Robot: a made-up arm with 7 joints. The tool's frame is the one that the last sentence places.
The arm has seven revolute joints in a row. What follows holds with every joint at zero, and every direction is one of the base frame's. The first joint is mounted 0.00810 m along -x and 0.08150 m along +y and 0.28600 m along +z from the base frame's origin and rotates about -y. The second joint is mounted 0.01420 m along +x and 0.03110 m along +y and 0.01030 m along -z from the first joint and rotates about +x. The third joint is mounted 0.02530 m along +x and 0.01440 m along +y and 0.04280 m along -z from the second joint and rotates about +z. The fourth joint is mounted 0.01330 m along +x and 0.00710 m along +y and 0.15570 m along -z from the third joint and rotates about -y. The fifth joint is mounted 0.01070 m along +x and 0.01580 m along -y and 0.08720 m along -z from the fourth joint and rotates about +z. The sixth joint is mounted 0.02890 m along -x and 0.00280 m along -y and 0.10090 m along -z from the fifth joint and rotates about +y. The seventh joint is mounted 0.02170 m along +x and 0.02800 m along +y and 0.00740 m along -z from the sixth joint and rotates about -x. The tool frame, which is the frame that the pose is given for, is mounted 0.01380 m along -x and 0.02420 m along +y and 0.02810 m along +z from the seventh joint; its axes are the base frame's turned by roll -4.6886, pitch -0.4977 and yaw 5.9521 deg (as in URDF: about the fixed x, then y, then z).
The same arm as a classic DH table. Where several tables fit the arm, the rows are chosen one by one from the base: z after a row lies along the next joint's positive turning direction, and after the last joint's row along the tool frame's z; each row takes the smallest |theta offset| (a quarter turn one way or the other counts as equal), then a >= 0, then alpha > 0; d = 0 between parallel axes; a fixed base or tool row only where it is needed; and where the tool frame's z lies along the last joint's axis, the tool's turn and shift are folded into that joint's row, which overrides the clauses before.
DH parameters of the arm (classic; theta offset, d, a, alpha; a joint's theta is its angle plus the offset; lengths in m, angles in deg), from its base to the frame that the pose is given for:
base (fixed): 0 0.286 -0.0081 90
joint 1: -90 -0.1126 0.0103 -90
joint 2: 90 0.0395 0.0144 -90
joint 3: -90 -0.1985 0.0133 90
joint 4: 0 0.0087 0.0107 -90
joint 5: 0 -0.1881 -0.0289 -90
joint 6: 90 0.0252 0.0074 -90
joint 7: -85.39 -0.0084 0.0219 89.02
tool (fixed): -84.11 0.03 0 0

